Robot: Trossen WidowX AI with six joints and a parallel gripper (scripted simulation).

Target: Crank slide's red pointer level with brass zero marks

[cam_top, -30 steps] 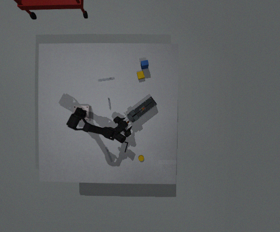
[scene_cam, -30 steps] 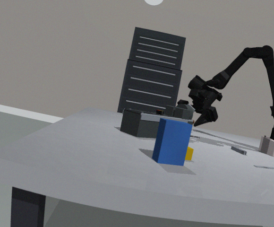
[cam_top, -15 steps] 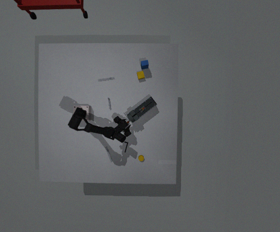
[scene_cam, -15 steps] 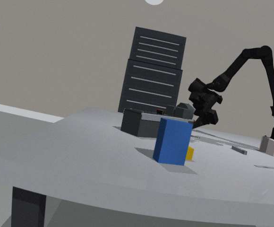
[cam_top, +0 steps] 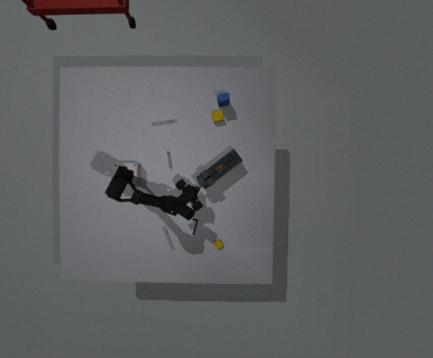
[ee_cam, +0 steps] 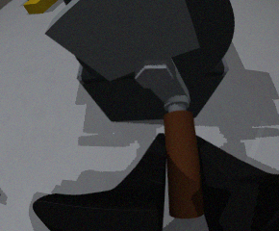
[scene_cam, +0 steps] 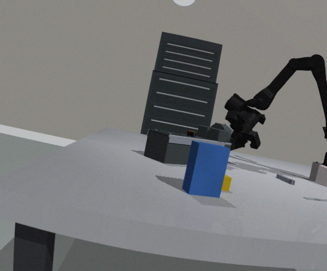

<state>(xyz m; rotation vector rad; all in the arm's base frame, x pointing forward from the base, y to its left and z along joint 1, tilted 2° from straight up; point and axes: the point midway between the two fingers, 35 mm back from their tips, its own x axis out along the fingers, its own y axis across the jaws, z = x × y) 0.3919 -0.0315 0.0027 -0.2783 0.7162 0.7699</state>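
My gripper tip is 20 mm below the brown crank handle, 10 mm to the left of it and 10 mm past it. From my gripper tip the other things lie so: red pointer (140 mm to the left, 120 mm ahead, 40 mm above); black hex key (220 mm to the right, 40 mm below, 10 mm ahead); yellow block (430 mm to the left, 50 mm ahead, 30 mm below).
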